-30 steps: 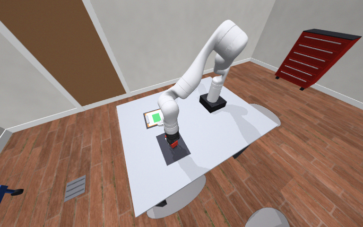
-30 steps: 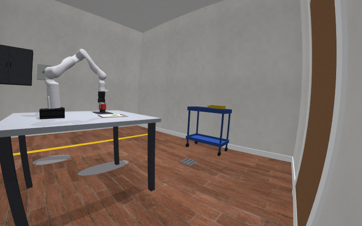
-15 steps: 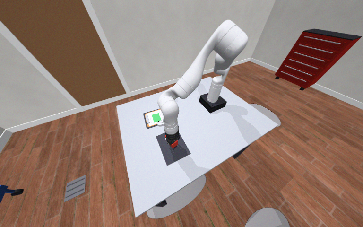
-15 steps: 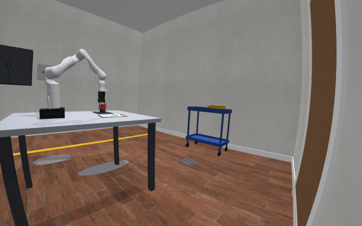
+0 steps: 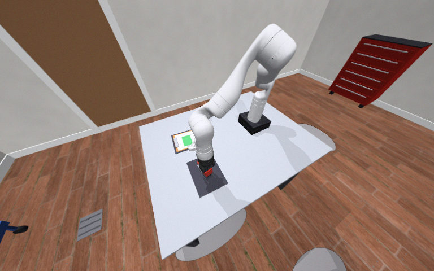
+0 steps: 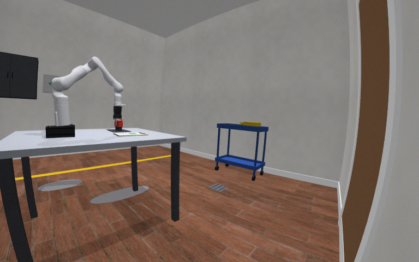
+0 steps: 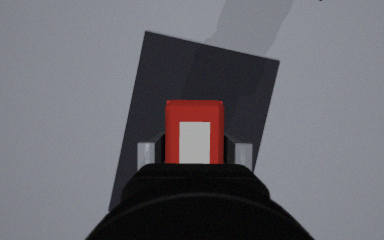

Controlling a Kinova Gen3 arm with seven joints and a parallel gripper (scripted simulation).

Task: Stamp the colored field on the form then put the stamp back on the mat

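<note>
Right now the red stamp is 20 mm below my hand. Also, from my hand: dark mat: 70 mm below; then form: 300 mm to the right, 60 mm below, 20 mm behind.
</note>
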